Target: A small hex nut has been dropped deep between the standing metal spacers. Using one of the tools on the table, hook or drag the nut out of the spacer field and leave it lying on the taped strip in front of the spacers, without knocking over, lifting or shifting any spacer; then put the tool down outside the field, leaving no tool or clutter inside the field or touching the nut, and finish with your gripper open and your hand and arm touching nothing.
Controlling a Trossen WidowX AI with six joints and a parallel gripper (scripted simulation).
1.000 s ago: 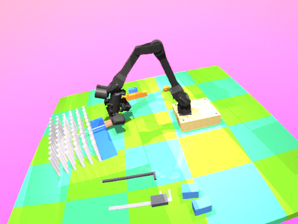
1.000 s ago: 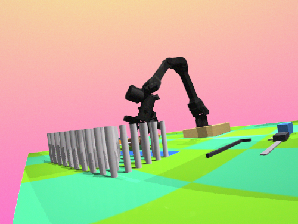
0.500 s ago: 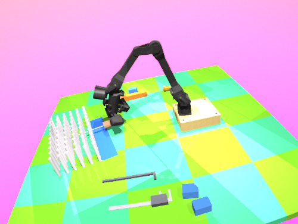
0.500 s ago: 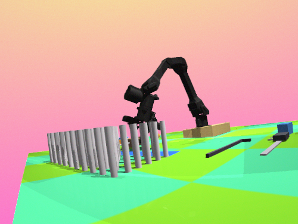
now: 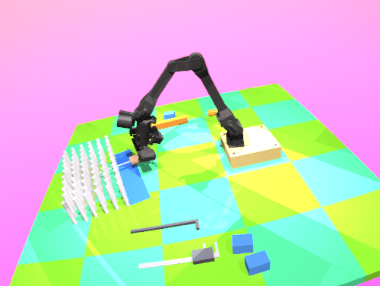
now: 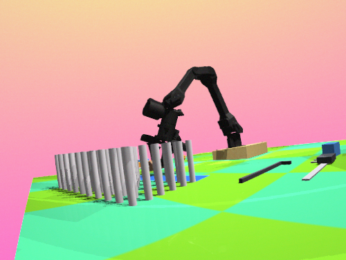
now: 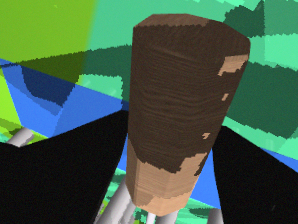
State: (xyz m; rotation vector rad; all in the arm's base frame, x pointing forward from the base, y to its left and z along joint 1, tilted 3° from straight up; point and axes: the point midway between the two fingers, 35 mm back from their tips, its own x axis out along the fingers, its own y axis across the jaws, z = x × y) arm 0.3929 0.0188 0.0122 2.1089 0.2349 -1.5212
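The blue taped strip is 60 mm to the left of my gripper tip, 40 mm ahead of it and 30 mm below it. Also, from my gripper tip: wooden-handled hook tool: 90 mm ahead, 50 mm to the left; orange bar: 320 mm to the right, 60 mm behind, 20 mm below.
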